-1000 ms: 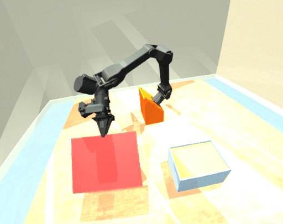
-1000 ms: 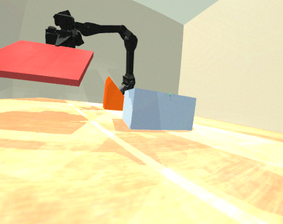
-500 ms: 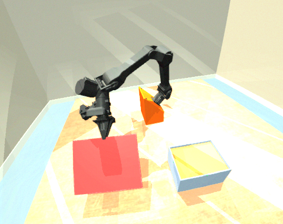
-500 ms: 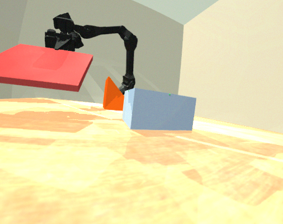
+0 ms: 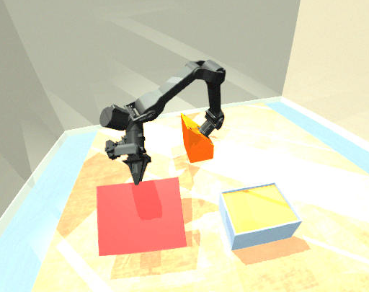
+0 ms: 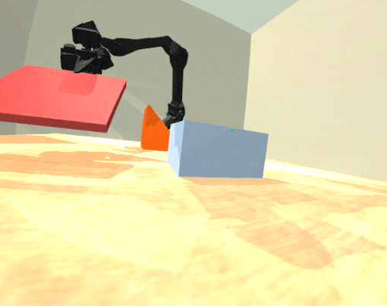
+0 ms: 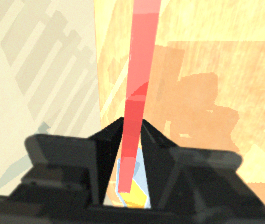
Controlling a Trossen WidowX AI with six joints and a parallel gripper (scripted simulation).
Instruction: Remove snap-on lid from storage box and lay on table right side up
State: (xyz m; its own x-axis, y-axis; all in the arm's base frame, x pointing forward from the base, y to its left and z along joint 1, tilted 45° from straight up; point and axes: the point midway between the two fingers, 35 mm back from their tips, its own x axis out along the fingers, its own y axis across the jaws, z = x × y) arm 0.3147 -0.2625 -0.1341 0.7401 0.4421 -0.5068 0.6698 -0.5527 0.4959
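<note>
My gripper tip is now 70 mm short of the red lid and 50 mm above it. Round my gripper tip: light blue storage box 340 mm to the left, 140 mm below, 90 mm ahead.
</note>
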